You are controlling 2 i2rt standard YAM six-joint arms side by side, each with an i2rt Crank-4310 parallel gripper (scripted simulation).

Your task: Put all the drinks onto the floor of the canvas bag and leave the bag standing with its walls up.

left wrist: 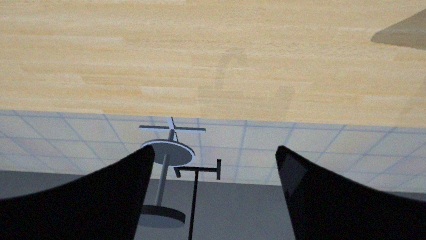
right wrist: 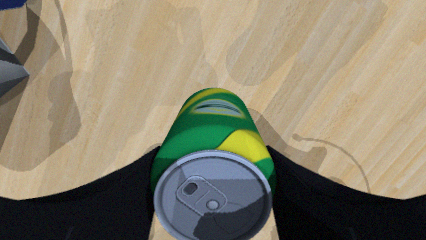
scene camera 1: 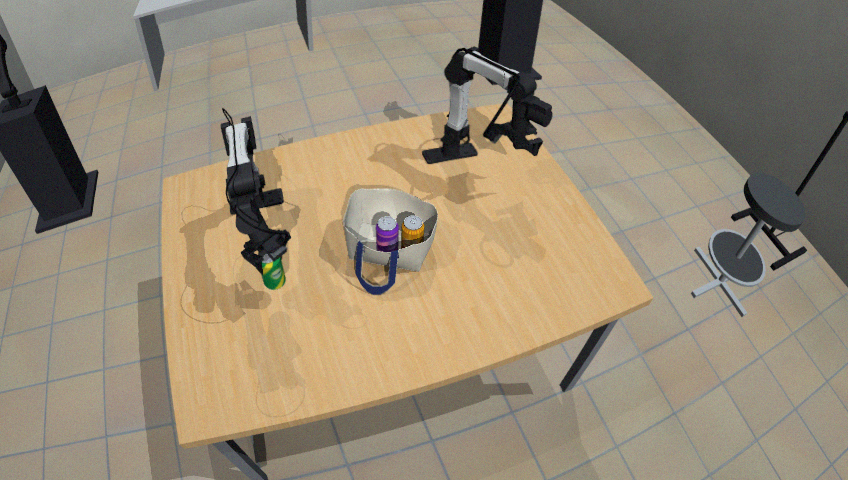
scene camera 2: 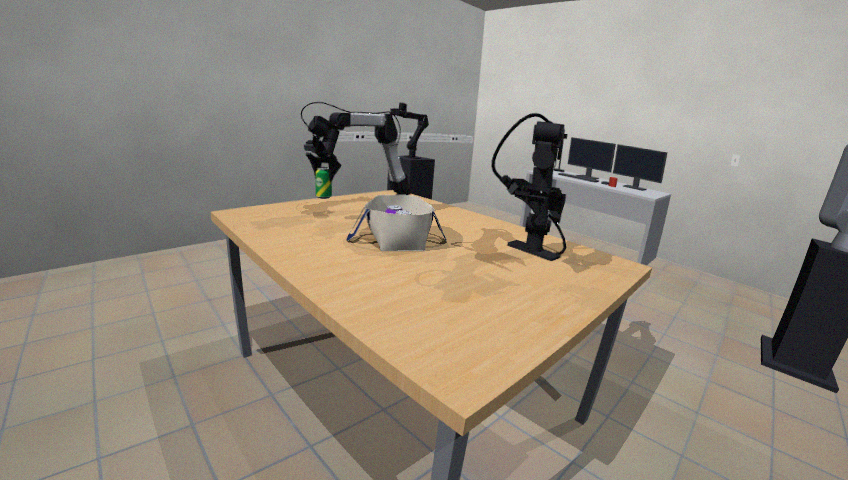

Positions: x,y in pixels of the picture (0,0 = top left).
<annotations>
my left gripper: left wrist 215,148; scene camera 1; scene camera 2; not seen in the right wrist view (out of frame)
same spot on my left gripper: (scene camera 2: 539,205) = (scene camera 1: 533,146)
</annotations>
